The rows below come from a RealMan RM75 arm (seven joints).
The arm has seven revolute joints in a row. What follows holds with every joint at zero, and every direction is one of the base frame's.
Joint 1 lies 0.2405 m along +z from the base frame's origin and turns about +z.
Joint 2 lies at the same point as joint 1 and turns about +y.
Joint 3 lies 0.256 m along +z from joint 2 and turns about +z.
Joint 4 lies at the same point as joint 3 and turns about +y.
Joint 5 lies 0.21 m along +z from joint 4 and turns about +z.
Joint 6 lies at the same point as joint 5 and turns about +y.
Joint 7 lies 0.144 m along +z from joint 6 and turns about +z.
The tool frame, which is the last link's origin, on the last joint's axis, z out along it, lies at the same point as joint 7; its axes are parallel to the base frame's.
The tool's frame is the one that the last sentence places.
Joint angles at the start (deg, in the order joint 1, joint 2, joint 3, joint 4, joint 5, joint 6, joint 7):
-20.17 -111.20 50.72 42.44 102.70 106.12 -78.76
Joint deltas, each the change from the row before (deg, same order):
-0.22 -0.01 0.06 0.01 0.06 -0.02 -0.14
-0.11 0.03 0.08 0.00 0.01 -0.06 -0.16
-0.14 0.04 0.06 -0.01 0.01 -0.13 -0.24
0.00 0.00 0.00 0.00 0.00 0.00 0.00
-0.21 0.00 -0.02 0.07 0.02 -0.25 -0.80
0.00 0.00 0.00 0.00 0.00 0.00 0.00
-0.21 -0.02 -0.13 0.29 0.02 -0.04 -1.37
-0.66 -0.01 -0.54 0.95 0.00 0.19 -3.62
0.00 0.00 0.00 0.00 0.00 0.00 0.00
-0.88 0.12 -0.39 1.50 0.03 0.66 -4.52
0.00 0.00 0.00 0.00 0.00 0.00 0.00
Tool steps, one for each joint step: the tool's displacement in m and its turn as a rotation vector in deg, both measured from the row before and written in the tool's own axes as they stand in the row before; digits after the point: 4 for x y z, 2 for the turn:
0.0010 -0.0006 0.0009 -0.16 -0.09 0.03
0.0005 -0.0004 0.0003 -0.05 -0.09 -0.06
0.0006 -0.0007 0.0003 0.03 -0.10 -0.12
0.0000 0.0000 0.0000 0.00 0.00 0.00
0.0012 -0.0013 0.0006 0.16 -0.08 -0.56
0.0000 0.0000 0.0000 0.00 0.00 0.00
0.0020 -0.0010 0.0003 0.07 -0.02 -0.92
0.0070 -0.0026 0.0001 0.05 0.09 -2.14
0.0000 0.0000 0.0000 0.00 0.00 0.00
0.0099 -0.0019 -0.0001 -0.44 -0.28 -2.31
0.0000 0.0000 0.0000 0.00 0.00 0.00

